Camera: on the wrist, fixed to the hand. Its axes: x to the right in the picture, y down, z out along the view.
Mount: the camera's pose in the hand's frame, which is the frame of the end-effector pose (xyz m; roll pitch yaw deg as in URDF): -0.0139 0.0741 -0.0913 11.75 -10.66 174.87
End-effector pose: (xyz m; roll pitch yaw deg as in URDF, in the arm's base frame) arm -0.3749 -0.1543 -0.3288 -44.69 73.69 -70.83
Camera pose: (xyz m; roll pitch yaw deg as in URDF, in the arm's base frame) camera -0.4240 -0.0483 -0.3483 97.17 -73.53 66.37
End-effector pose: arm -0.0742 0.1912 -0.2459 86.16 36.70 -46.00
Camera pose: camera 0.0153 0.2368 -0.1832 -83.67 -41.70 147.85
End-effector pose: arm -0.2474 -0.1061 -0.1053 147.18 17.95 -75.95
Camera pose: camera -0.2543 -0.1313 0.0102 -138.52 -11.48 114.28
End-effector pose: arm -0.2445 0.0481 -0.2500 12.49 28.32 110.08
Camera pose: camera -0.3149 -0.0276 -0.3078 0.70 -39.80 -73.34
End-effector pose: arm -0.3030 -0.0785 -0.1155 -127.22 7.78 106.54
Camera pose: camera -0.1863 -0.0587 -0.1174 138.73 2.73 -78.87
